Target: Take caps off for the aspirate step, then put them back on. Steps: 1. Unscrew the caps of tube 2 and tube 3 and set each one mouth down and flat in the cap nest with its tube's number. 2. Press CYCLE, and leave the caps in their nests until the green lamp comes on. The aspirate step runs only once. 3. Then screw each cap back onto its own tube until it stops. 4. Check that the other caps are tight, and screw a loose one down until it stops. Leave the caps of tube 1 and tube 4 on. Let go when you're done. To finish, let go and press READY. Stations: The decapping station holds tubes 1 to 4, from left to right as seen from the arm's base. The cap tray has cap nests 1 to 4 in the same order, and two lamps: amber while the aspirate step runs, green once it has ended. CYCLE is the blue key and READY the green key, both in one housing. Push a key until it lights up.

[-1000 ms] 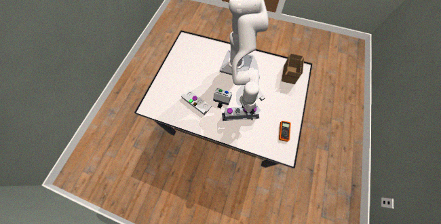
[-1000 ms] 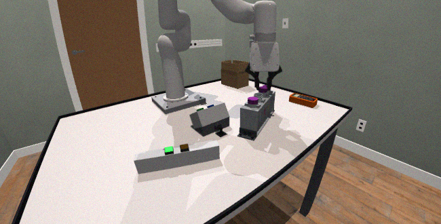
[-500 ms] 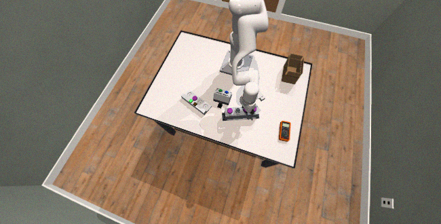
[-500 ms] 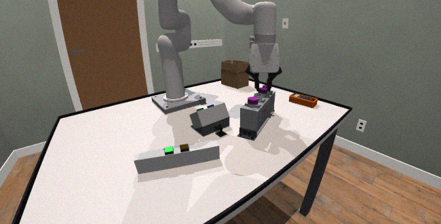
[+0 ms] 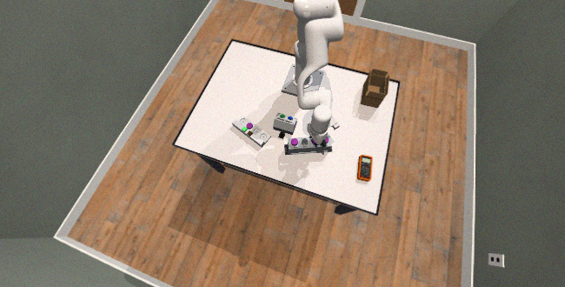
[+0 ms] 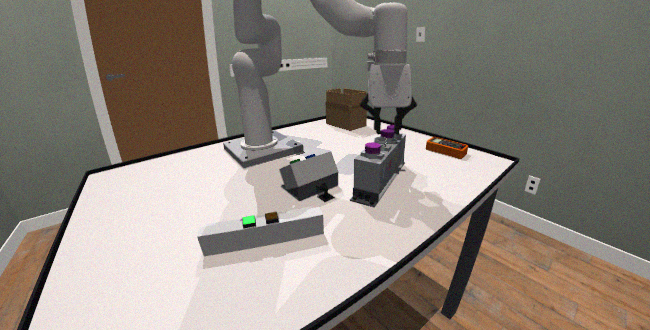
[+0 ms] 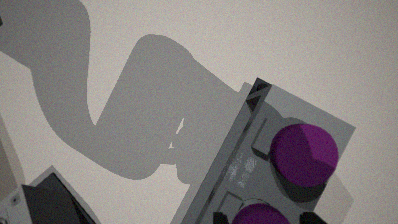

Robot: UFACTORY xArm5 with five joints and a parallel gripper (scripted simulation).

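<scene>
My hand is 2 cm above the purple cap. Also, from my hand: key housing (8 cm behind, 19 cm to the right, 9 cm below); blue key (10 cm behind, 17 cm to the right, 7 cm below); grey decapping station (1 cm ahead, 2 cm to the right, 14 cm below).
</scene>
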